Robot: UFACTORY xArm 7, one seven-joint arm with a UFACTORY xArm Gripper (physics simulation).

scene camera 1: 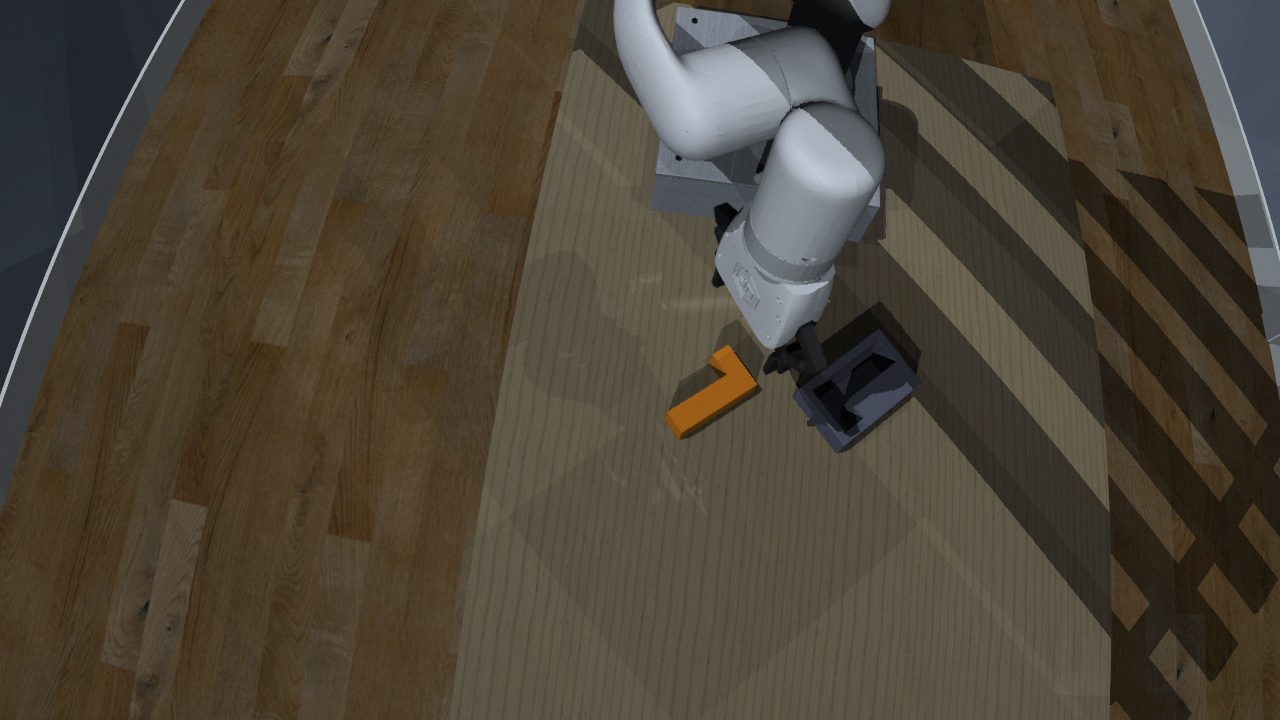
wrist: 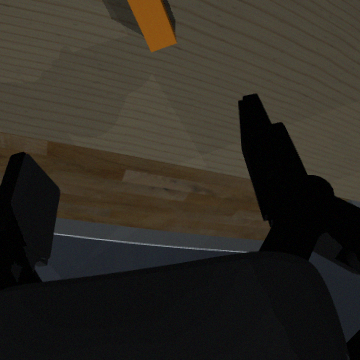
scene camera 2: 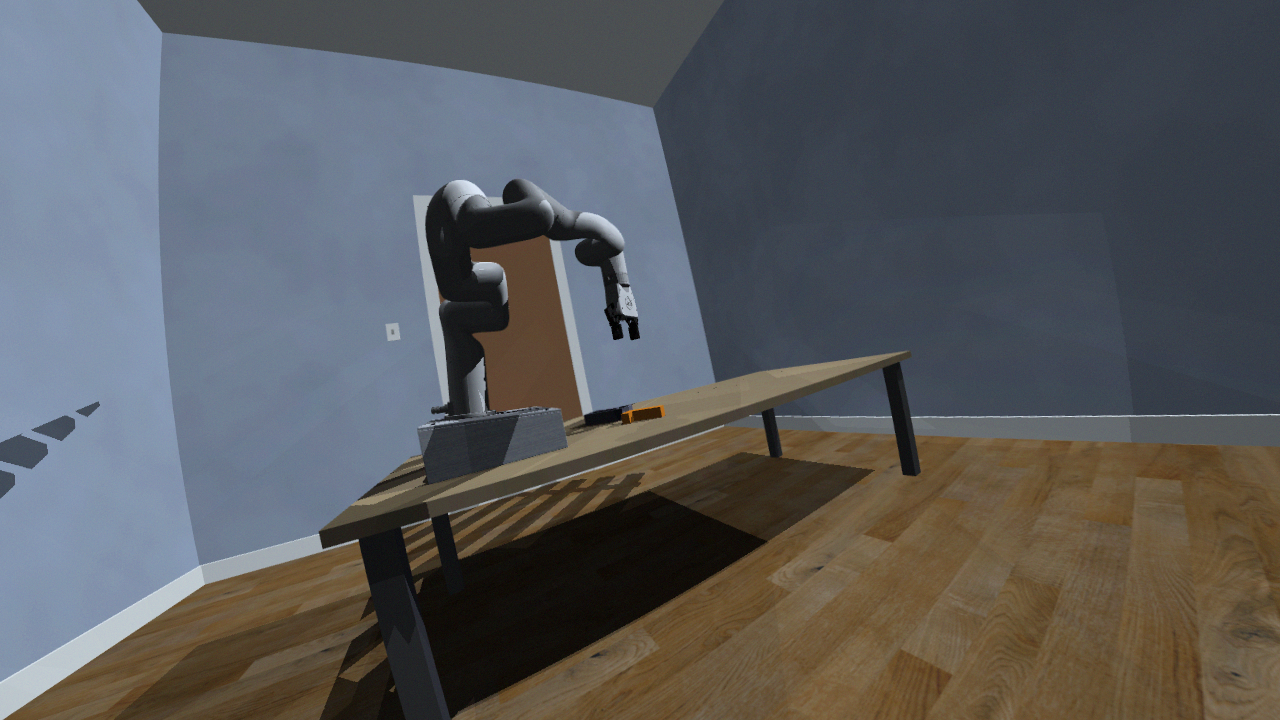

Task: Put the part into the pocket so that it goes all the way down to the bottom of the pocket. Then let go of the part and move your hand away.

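Where they show: gripper, fingertip midpoint: (scene camera 1: 751, 322) (wrist: 134, 146) (scene camera 2: 627, 339); arm's base, origin of the base link: (scene camera 2: 470, 416).
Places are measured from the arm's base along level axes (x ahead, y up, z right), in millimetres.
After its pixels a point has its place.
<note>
The orange L-shaped part (scene camera 1: 713, 404) @[x 462, y -80, z 77 mm] (scene camera 2: 644, 413) @[x 446, y -92, z 92 mm] (wrist: 153, 27) @[x 473, y -80, z 102 mm] lies flat on the table; in the wrist view one end of it shows at the top edge. The dark blue-grey block with the pocket (scene camera 1: 881, 401) @[x 429, y -74, z -129 mm] (scene camera 2: 605, 416) @[x 384, y -90, z -67 mm] lies on the table to the right of the part in scene camera 1, apart from it. The pocket is partly in shadow and its floor is hard to make out. The block does not show in the wrist view. My gripper (scene camera 1: 746, 323) @[x 449, y 129, z 74 mm] (scene camera 2: 626, 335) @[x 449, y 129, z 74 mm] (wrist: 134, 146) @[x 449, y 129, z 74 mm] is open and empty, high above the table, its two black fingers wide apart.
The arm's grey base block (scene camera 1: 707, 192) @[x 193, y -48, z 117 mm] (scene camera 2: 492, 443) @[x 37, y -61, z 189 mm] stands on the wooden table (scene camera 1: 626, 582) @[x 680, y -110, z 147 mm] (scene camera 2: 742, 398) @[x 712, y -110, z 209 mm] behind the part and the pocket block. A table edge and the floor (wrist: 150, 185) show beyond the part in the wrist view. Striped shadows cross the table's right side.
</note>
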